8 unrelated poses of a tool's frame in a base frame.
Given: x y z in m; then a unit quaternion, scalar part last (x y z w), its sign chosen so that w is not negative.
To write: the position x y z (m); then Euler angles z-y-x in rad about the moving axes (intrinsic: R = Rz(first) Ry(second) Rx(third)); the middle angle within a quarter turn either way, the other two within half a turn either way. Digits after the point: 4 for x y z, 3 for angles.
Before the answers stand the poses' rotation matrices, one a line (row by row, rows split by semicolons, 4 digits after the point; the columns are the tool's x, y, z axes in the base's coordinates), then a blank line. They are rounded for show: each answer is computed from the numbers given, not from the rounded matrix.
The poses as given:
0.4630, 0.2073, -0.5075, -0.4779, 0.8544, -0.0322, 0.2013
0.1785, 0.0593, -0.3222, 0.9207, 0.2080, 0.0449, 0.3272
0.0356, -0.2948, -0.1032, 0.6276, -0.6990, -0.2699, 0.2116
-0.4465, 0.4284, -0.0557, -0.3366, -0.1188, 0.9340, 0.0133
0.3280, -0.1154, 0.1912, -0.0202, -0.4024, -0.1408, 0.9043
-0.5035, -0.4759, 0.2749, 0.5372, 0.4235, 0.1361, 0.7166
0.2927, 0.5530, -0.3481, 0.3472, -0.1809, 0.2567, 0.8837
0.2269, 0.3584, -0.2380, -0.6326, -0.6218, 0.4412, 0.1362
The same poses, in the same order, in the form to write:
-0.4622 -0.8037 0.3748; -0.8296 0.5411 0.1374; -0.3132 -0.2474 -0.9169
0.9094 0.3536 0.2188; 0.4124 -0.6994 -0.5838; -0.0534 0.6212 -0.7819
-0.1228 -0.7631 -0.6345; -0.9915 0.0666 0.1117; -0.0430 0.6429 -0.7648
-0.7730 0.0551 -0.6320; 0.1048 -0.9714 -0.2130; -0.6256 -0.2309 0.7452
0.6365 0.2709 -0.7222; -0.2384 0.9595 0.1499; 0.7335 0.0768 0.6753
0.6042 0.2600 0.7532; 0.6501 0.3858 -0.6547; -0.4607 0.8852 0.0641
0.8028 -0.5793 -0.1415; 0.3280 0.6271 -0.7064; 0.4979 0.5207 0.6935
-0.1626 0.6665 -0.7276; 0.9069 -0.1896 -0.3763; -0.3888 -0.7210 -0.5736

0.4630, 0.2073, -0.5075, -2.079, 0.319, -2.878
0.1785, 0.0593, -0.3222, 0.426, 0.053, 2.470
0.0356, -0.2948, -0.1032, -1.694, 0.043, 2.443
-0.4465, 0.4284, -0.0557, 3.007, 0.676, -0.300
0.3280, -0.1154, 0.1912, -0.358, -0.824, 0.113
-0.5035, -0.4759, 0.2749, 0.822, 0.479, 1.499
0.2927, 0.5530, -0.3481, 0.388, -0.521, 0.644
0.2269, 0.3584, -0.2380, 1.748, 0.399, -2.243

